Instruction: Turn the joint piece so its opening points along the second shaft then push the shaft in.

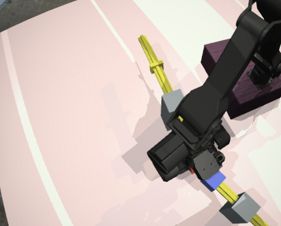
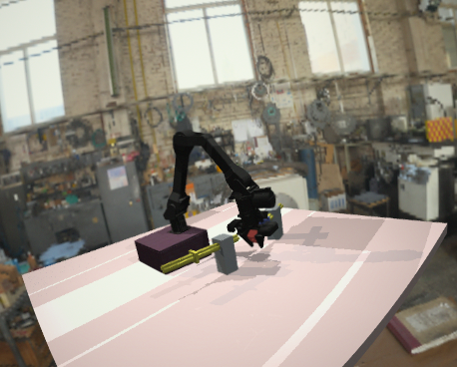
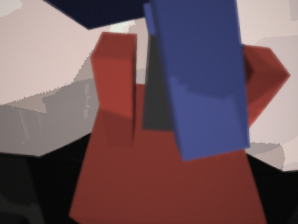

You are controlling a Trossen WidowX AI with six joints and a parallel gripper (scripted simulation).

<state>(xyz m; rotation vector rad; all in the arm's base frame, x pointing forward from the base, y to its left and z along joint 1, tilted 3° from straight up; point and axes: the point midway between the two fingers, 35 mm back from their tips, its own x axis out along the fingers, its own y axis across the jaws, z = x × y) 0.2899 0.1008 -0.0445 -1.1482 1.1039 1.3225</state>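
My gripper tip is 5 cm below the red forked joint piece and 1 cm to the right of it.
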